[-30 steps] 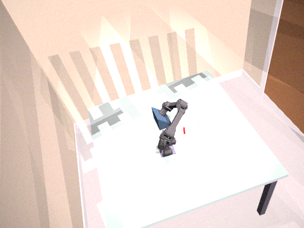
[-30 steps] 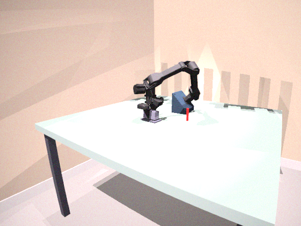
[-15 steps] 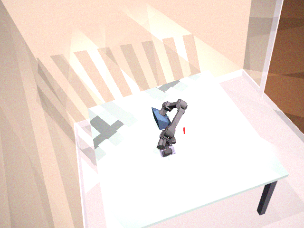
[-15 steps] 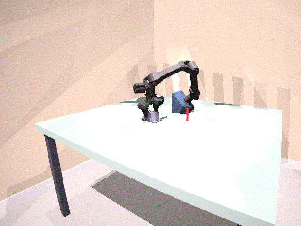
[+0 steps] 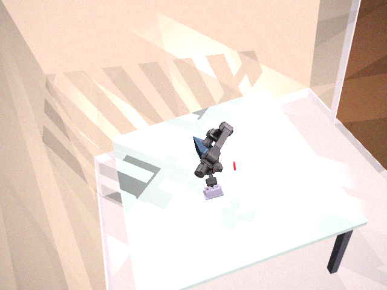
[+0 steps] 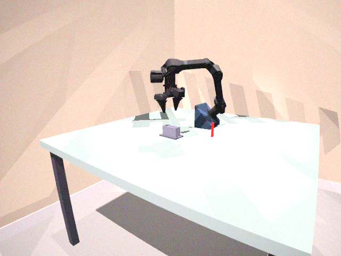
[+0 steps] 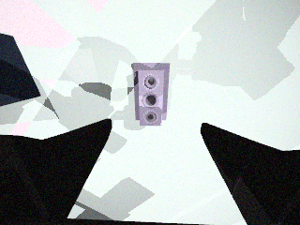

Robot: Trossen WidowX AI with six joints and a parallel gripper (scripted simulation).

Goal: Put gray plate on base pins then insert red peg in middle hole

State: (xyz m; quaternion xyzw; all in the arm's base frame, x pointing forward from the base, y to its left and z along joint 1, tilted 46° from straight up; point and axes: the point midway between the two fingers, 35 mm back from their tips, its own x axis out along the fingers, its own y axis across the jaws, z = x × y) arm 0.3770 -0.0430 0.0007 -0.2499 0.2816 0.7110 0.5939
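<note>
The red peg is 15 cm behind my gripper tip, 18 cm to the left of it and 10 cm below it. The rest, counted from my gripper tip: gray plate 1 cm behind, 9 cm below; pin base 13 cm below.
</note>
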